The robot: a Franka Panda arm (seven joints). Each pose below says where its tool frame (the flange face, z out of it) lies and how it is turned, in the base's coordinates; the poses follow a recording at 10 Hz.
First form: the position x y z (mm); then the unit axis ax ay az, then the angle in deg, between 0 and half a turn.
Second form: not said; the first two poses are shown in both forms.
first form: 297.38, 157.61, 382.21, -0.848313, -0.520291, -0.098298, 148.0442
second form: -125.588, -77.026, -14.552, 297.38, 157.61, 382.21
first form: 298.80, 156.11, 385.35, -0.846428, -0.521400, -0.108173, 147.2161
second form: -124.608, -76.758, -15.925, 298.80, 156.11, 385.35
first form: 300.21, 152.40, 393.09, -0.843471, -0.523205, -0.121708, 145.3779
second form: -122.622, -76.062, -17.694, 300.21, 152.40, 393.09
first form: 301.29, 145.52, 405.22, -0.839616, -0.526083, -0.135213, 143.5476
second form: -120.525, -75.518, -19.409, 301.29, 145.52, 405.22
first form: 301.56, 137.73, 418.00, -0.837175, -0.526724, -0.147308, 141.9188
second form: -118.811, -74.752, -20.906, 301.56, 137.73, 418.00
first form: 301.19, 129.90, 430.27, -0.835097, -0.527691, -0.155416, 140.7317
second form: -117.525, -74.263, -21.872, 301.19, 129.90, 430.27
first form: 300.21, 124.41, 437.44, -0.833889, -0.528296, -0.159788, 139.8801
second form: -116.644, -73.898, -22.351, 300.21, 124.41, 437.44
